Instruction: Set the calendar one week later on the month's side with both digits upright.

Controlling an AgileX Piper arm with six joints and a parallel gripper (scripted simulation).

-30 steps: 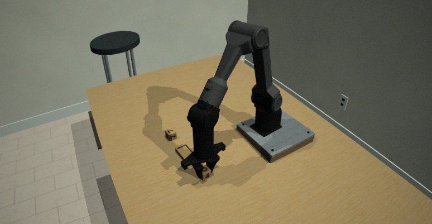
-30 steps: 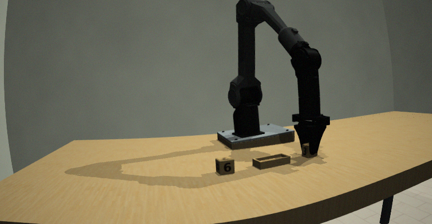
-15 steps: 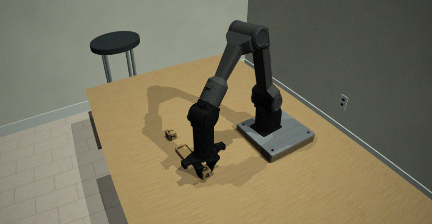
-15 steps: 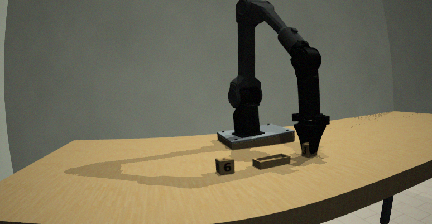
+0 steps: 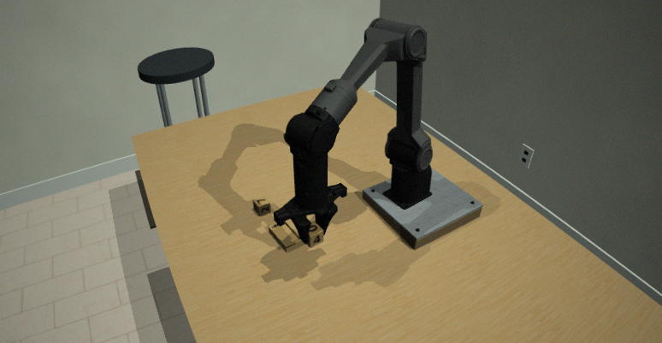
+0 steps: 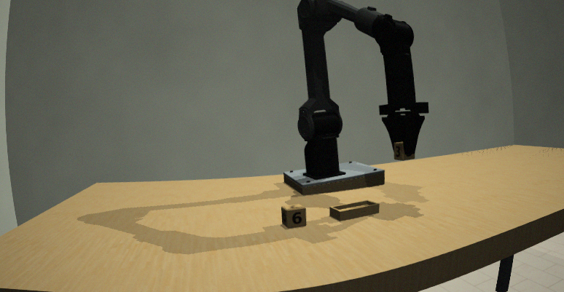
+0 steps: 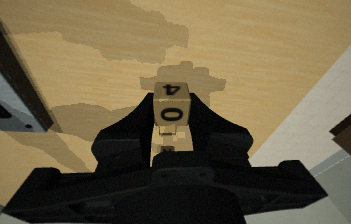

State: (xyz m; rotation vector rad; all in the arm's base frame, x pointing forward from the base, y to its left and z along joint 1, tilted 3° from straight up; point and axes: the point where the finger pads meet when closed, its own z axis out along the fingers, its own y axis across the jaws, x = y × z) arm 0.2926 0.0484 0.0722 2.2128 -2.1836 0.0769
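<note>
My gripper is now 110 mm to the left of the small wooden tray and 90 mm above it.
</note>
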